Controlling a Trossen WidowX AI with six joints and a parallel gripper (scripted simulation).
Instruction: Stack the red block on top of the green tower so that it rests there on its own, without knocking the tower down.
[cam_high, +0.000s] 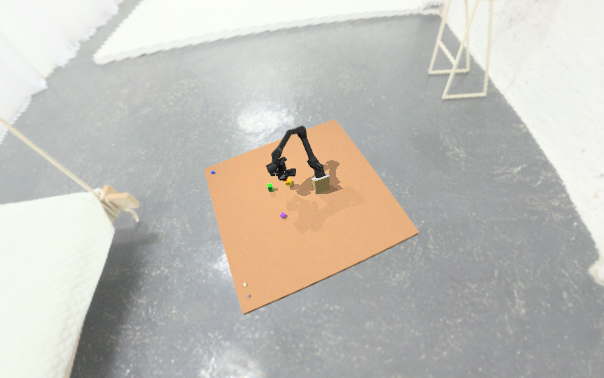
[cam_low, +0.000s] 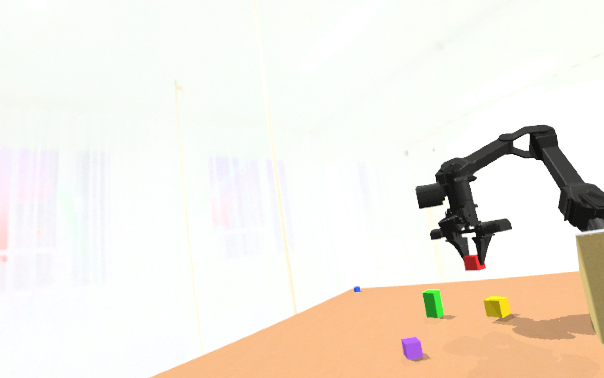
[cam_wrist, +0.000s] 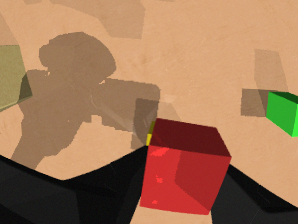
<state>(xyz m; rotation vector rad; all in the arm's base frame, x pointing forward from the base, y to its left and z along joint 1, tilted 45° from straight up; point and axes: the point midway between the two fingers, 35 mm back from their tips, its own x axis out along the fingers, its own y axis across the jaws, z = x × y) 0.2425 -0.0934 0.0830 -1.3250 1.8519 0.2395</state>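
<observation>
My gripper tip is now 3 cm past the yellow block, 4 cm to the left of it and 11 cm above it. From my gripper tip the other things lie so: small blue block (52 cm ahead, 47 cm to the right, 12 cm below); then purple block (13 cm ahead, 22 cm to the left, 11 cm below); then red block (1 cm above).
</observation>
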